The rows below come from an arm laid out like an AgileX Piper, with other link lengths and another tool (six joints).
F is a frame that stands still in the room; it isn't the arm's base.
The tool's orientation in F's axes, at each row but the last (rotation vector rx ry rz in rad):
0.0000, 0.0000, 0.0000
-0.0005, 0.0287, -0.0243
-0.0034, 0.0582, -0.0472
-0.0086, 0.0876, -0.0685
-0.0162, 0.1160, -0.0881
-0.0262, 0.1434, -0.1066
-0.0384, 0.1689, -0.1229
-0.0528, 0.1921, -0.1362
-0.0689, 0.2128, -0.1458
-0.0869, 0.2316, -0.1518
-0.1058, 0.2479, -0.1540
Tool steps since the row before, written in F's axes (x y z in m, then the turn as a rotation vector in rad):
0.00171, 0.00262, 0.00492, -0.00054, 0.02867, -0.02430
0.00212, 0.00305, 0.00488, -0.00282, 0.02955, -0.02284
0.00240, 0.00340, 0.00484, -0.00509, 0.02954, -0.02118
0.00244, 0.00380, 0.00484, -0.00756, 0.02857, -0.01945
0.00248, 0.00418, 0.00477, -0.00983, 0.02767, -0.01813
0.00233, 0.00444, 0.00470, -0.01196, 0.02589, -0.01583
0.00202, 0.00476, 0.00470, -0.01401, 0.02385, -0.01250
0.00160, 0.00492, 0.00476, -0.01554, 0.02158, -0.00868
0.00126, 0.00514, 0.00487, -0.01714, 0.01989, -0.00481
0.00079, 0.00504, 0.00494, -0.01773, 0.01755, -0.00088
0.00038, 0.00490, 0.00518, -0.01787, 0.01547, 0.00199
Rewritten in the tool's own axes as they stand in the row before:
0.00171, 0.00262, 0.00492, -0.00054, 0.02867, -0.02430
0.00190, 0.00310, 0.00494, -0.00288, 0.02949, -0.02291
0.00195, 0.00349, 0.00498, -0.00524, 0.02937, -0.02138
0.00174, 0.00390, 0.00506, -0.00778, 0.02821, -0.01988
0.00153, 0.00428, 0.00507, -0.01010, 0.02709, -0.01884
0.00115, 0.00450, 0.00507, -0.01233, 0.02502, -0.01691
0.00060, 0.00473, 0.00511, -0.01463, 0.02260, -0.01403
-0.00002, 0.00476, 0.00517, -0.01651, 0.01990, -0.01067
-0.00056, 0.00484, 0.00529, -0.01860, 0.01769, -0.00733
-0.00114, 0.00456, 0.00532, -0.01966, 0.01490, -0.00382
-0.00166, 0.00423, 0.00551, -0.02013, 0.01248, -0.00127

